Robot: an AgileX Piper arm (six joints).
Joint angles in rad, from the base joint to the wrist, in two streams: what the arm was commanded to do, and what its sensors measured. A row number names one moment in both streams.
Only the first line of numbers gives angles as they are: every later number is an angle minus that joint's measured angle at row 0.
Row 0, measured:
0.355, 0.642, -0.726, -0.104, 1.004, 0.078
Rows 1 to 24, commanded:
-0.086, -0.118, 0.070, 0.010, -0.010, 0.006
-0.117, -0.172, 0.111, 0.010, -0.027, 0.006
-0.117, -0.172, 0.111, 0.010, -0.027, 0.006
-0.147, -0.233, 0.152, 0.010, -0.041, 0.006
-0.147, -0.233, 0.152, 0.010, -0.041, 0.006
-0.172, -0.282, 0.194, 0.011, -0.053, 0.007
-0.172, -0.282, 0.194, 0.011, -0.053, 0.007
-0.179, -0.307, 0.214, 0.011, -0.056, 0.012
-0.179, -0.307, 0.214, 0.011, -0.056, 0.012
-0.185, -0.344, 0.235, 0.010, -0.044, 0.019
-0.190, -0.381, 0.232, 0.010, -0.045, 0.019
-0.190, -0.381, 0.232, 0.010, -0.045, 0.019
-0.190, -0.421, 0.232, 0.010, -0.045, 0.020
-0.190, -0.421, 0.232, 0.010, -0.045, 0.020
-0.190, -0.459, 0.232, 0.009, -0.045, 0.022
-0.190, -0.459, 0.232, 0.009, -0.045, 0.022
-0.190, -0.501, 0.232, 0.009, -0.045, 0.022
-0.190, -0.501, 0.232, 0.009, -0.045, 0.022
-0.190, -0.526, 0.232, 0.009, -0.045, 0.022
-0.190, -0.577, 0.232, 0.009, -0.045, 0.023
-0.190, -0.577, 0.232, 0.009, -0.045, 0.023
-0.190, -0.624, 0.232, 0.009, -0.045, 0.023
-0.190, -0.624, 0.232, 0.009, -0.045, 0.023
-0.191, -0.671, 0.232, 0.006, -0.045, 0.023
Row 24, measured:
-0.183, -0.607, 0.232, 0.010, -0.036, 0.010
